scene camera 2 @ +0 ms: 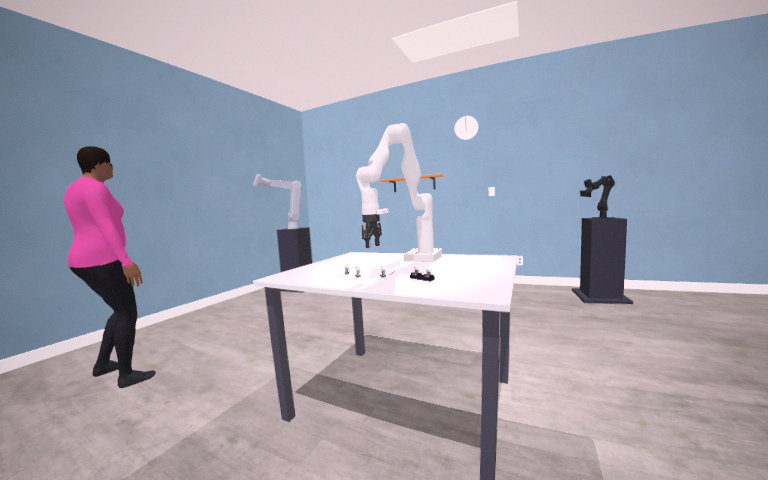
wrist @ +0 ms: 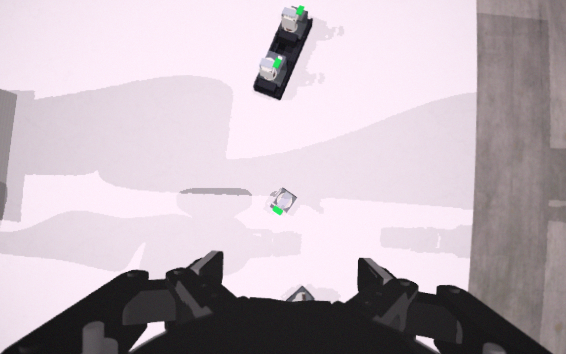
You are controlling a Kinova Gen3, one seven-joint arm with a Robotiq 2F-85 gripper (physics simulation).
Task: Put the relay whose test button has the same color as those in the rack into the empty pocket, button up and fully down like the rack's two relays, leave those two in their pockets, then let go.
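Frame: origin at the arm's base, x ahead, y left, z up, level; centimetres.
Where they show: gripper, fingertip midpoint: [scene camera 2: 373, 247] [wrist: 289, 269]; arm's base, link origin: [scene camera 2: 425, 251].
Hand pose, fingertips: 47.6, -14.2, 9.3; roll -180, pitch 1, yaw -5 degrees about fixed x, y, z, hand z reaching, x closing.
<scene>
Each offset is from my fingertips to the top centre of the thing, as dx, dy, dz. "*": to the spot under its first point. Level surfaces: height alone.
A black rack {+0.2, +21.5, -11.3} [scene camera 2: 421, 277] [wrist: 293, 66] lies on the table. Two relays with green buttons stand in its end pockets, one {-1.1, +18.6, -8.7} [wrist: 270, 68] at the near end and one {+1.6, +24.3, -8.7} [wrist: 291, 20] at the far end; the pocket between them is empty. A loose relay with a green button {-0.7, +3.5, -9.2} [scene camera 2: 382, 272] [wrist: 284, 200] stands upright on the table, turned relative to the rack. My gripper [scene camera 2: 372, 245] [wrist: 289, 269] is open and empty, high above the table. In the wrist view the loose green-button relay shows ahead of the fingertips, between the gripper and the rack.
Two other loose relays stand on the table in the scene view, one {+0.6, -8.0, -9.2} [scene camera 2: 357, 272] beside the other {-4.8, -16.1, -9.2} [scene camera 2: 346, 270]. Part of a relay {* +0.8, -6.5, -10.8} [wrist: 301, 294] shows at the gripper's body in the wrist view. The table {dz -13.6} [scene camera 2: 464, 291] has an edge right of the rack in the wrist view.
</scene>
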